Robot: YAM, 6 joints.
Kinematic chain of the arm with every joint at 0, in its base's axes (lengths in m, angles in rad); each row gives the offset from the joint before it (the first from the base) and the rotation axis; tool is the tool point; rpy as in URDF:
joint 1: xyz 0 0 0.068 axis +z
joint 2: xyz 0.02 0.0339 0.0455 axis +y
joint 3: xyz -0.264 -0.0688 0 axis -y
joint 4: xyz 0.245 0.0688 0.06 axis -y
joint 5: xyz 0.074 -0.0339 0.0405 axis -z
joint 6: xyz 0.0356 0 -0.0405 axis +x
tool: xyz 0 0 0 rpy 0 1.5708 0
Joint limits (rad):
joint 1: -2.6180..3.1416
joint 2: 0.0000..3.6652
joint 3: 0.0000..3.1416
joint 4: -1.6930..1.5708
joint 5: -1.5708..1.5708
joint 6: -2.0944..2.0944
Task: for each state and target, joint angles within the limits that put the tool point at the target. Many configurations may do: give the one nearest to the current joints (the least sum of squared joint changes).
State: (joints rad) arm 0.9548 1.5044 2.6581 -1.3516 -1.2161 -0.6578
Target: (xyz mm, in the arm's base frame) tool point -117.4 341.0 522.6
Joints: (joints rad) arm 1.8107 1.9845 2.6663 -1.0768 -1.1884 -0.6578
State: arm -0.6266 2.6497 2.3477 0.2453 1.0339 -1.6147
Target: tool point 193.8 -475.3 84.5
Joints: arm -1.1201 2.4927 1.7171 0.0313 1.1568 -1.6147
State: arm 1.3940 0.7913 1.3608 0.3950 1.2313 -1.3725
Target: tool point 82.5 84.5 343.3
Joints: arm 1.0961 0.5348 0.5939 0.1995 1.3532 -1.3725
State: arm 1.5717 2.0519 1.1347 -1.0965 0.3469 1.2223
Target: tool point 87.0 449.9 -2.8
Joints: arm 1.4051 2.5939 1.7347 -0.6440 0.3317 1.2223
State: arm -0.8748 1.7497 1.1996 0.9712 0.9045 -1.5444
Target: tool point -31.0 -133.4 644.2
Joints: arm -1.5914 1.3168 1.8688 0.9855 0.9166 -1.5444
